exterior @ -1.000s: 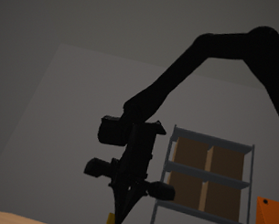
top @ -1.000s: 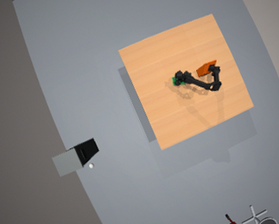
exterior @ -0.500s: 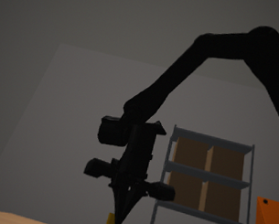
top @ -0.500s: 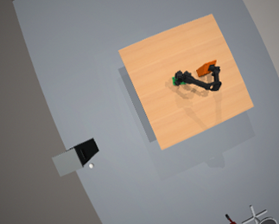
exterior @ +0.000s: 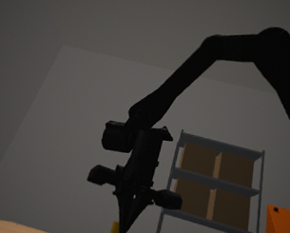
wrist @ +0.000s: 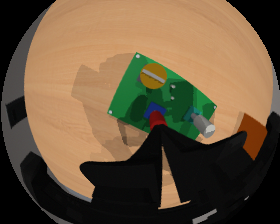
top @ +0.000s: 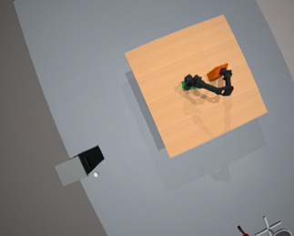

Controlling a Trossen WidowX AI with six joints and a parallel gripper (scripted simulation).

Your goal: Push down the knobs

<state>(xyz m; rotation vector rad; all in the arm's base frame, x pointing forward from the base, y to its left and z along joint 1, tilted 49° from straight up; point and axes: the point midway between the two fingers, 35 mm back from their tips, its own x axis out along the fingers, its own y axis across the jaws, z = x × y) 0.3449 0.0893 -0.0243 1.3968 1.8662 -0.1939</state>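
My gripper tip is 2 cm above the red knob. From my gripper tip the other things lie so: yellow knob: 4 cm to the right, 2 cm ahead, 1 cm above.
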